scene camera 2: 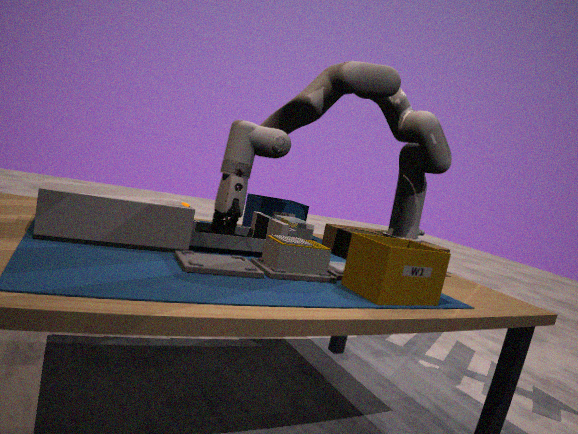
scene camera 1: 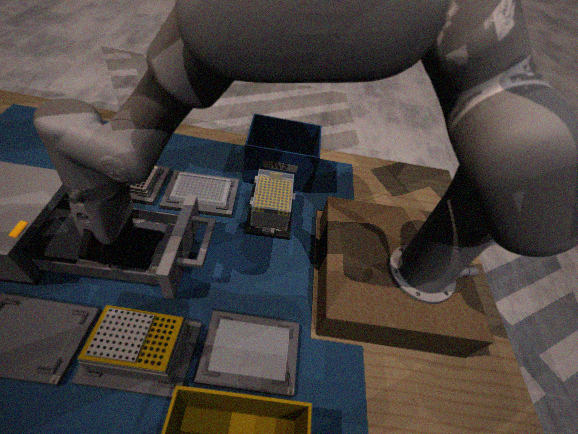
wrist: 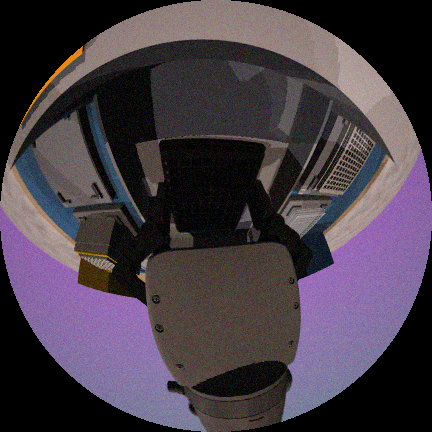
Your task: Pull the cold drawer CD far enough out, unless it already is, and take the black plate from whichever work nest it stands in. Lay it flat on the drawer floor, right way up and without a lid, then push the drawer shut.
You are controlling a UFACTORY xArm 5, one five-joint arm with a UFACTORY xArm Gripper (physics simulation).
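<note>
The cold drawer stands pulled out of its grey housing, its handle facing the robot base. My gripper points down inside the drawer, shut on the black plate. The fingers grip two opposite sides of the plate. The plate looks about level, between the drawer's side walls, with no lid seen on it. Its underside is hidden, so I cannot tell whether it touches the drawer floor. The gripper body covers part of the plate in scene camera 1.
A yellow-and-white rack and a pale plate stand on nests along one side, beside a bare nest. A white plate and yellow-topped rack stand across. Blue bin and yellow bin have raised walls.
</note>
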